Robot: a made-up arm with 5 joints.
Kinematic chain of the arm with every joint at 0, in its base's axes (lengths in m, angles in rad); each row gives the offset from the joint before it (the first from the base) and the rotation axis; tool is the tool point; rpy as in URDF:
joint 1: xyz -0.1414 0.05 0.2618 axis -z
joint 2: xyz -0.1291 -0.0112 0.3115 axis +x
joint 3: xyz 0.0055 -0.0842 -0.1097 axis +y
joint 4: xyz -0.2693 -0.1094 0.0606 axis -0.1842 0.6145 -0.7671
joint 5: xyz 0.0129 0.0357 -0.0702 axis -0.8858 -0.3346 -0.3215
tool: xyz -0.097 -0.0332 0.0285 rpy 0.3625 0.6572 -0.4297
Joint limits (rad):
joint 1: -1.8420..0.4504
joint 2: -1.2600..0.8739
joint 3: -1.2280..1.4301
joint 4: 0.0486..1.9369
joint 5: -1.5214..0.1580
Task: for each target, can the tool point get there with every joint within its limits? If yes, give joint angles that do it. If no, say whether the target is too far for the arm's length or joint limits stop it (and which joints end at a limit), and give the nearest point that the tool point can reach.
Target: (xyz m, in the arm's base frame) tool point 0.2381 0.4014 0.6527
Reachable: no: joint limits stop it (at a limit: joint 1, joint 2, joint 3) | nearest point 0.1551 0.0381 0.6278 | short by 0.373 m
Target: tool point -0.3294 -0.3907 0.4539
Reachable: yes | joints -0.9735 0.5946 -0.0748 1.6415 -0.9323
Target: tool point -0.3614 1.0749 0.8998
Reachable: no: too far | nearest point -0.3415 0.3229 0.7957 | short by 0.759 m
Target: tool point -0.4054 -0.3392 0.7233
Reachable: yes | joints -0.5645 -0.4664 0.4683 0.3508 -1.1000
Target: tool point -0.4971 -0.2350 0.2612
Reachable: yes | joints -0.6496 0.6286 -0.5344 0.7122 -0.6469
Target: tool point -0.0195 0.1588 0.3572
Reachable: no: joint limits stop it (at a limit: joint 1, joint 2, joint 3, joint 4) | nearest point 0.0849 0.0213 0.6066 | short by 0.303 m
